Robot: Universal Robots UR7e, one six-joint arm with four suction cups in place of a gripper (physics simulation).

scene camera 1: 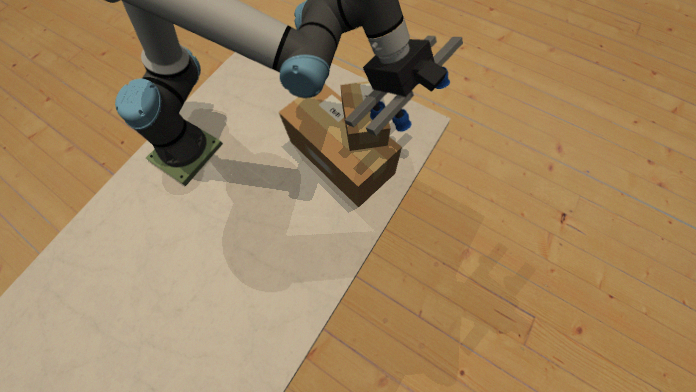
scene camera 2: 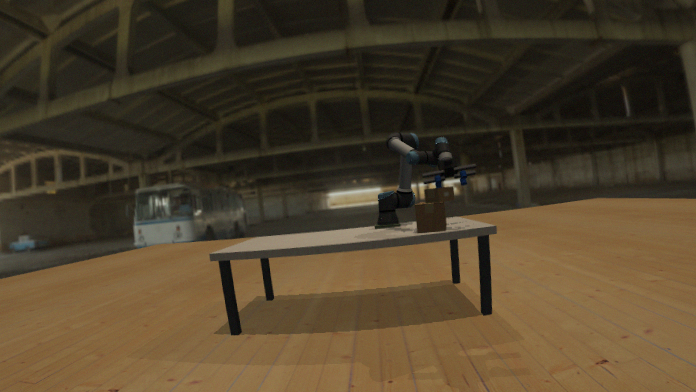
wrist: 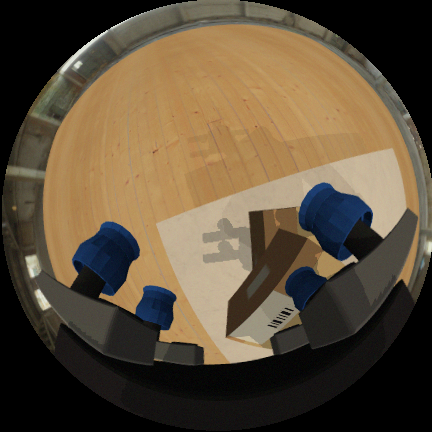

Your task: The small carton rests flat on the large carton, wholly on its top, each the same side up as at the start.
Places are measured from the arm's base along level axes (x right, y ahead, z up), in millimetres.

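Where they show: hand, its tool point: (scene camera 1: 411, 101) (scene camera 2: 451, 183) (wrist: 223, 267); arm's base, origin of its link: (scene camera 1: 183, 146) (scene camera 2: 388, 224).
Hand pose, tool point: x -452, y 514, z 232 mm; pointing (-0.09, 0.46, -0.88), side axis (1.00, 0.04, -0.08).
Things, the pixels of their top centre, and the offset from my tool point. Level surfaces: height alone.
- large brown carton, centre of its top: (wrist: 304, 292) (scene camera 1: 337, 128) (scene camera 2: 430, 202) dz -94, dx +128, dy -122 mm
- small brown carton, centre of its top: (wrist: 296, 312) (scene camera 1: 364, 105) (scene camera 2: 438, 187) dz -18, dx +71, dy -80 mm
- pale table, height of its surface: dz -248 mm
The large brown carton (scene camera 1: 325, 145) (scene camera 2: 431, 217) (wrist: 257, 235) stands on the table. The small brown carton (scene camera 1: 367, 141) (scene camera 2: 447, 194) (wrist: 277, 260) lies flat and crosswise on its top, turned relative to it. One end of the small carton juts out past the large carton's far long edge. A barcode label shows on its top in the wrist view. My suction gripper (scene camera 1: 412, 95) (scene camera 2: 451, 179) (wrist: 225, 267) is open and holds nothing. Two cups are close over the small carton; the other two are out beyond it. Whether a cup touches it is hard to tell. The bars hide part of its top.
The pale table (scene camera 1: 150, 280) (scene camera 2: 310, 242) (wrist: 185, 225) has its edge close to the large carton's near right end. The arm's green base plate (scene camera 1: 212, 147) is left of the cartons. The arm's blue-capped joint (scene camera 1: 304, 75) hangs near them. Wooden floor surrounds the table.
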